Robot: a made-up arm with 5 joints.
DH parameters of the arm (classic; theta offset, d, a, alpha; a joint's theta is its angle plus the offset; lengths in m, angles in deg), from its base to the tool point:
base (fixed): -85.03 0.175 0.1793 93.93
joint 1: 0 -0.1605 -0.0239 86.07
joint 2: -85.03 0.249 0.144 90
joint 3: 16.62 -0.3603 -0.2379 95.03
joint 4: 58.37 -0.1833 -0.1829 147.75
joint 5: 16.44 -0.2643 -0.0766 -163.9
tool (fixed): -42.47 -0.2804 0 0
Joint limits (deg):
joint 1: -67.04..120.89
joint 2: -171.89..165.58
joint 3: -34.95..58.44
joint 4: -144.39..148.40
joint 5: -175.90..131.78
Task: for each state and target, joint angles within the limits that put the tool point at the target. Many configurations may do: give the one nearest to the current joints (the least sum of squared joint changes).
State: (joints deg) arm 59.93 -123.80 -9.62 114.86 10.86
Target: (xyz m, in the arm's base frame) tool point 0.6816 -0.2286 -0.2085
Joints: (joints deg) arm 35.83 -122.00 25.10 95.00 19.19
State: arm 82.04 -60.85 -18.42 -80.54 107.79
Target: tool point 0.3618 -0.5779 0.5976
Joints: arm 108.65 -60.22 -33.79 -70.14 115.96
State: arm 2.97 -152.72 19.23 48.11 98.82
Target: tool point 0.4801 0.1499 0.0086
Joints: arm 6.82 -153.37 47.01 51.78 112.74
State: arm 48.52 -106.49 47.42 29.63 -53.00
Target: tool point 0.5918 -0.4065 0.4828
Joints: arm 39.10 -77.18 47.49 -11.22 -32.49
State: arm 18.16 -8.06 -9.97 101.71 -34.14
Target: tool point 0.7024 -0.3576 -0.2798
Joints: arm 3.09 -50.41 -34.95 88.72 -32.35
